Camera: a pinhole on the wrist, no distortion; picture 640 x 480 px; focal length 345.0 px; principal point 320.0 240.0 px. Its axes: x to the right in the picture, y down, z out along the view. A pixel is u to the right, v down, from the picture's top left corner.
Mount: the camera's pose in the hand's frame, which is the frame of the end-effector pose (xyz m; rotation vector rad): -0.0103 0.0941 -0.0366 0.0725 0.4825 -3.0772
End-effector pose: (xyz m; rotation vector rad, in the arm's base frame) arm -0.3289 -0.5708 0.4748 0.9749 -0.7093 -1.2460
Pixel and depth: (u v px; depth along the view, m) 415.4 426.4 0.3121
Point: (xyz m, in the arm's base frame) -0.6010 -0.5181 0.4245
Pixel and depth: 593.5 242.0 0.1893
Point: -0.4675 -0.4345 0.5742
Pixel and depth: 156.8 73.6 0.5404
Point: -0.7025 -0.8951 0.8727
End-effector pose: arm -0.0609 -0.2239 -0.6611 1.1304 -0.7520 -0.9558
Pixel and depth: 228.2 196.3 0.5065
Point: -0.4323 -0.5011 -0.5283
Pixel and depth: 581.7 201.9 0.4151
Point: -0.5155 -0.0512 -0.5681
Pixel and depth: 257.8 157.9 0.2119
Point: -0.1952 -0.3010 -0.5363
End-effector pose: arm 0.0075 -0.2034 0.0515 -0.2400 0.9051 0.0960
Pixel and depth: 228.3 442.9 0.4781
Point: 0.3904 -0.4297 0.2216
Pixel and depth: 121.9 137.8 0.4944
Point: 0.5214 -0.0021 0.1340
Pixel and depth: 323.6 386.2 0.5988
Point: 0.3965 -0.4114 0.4025
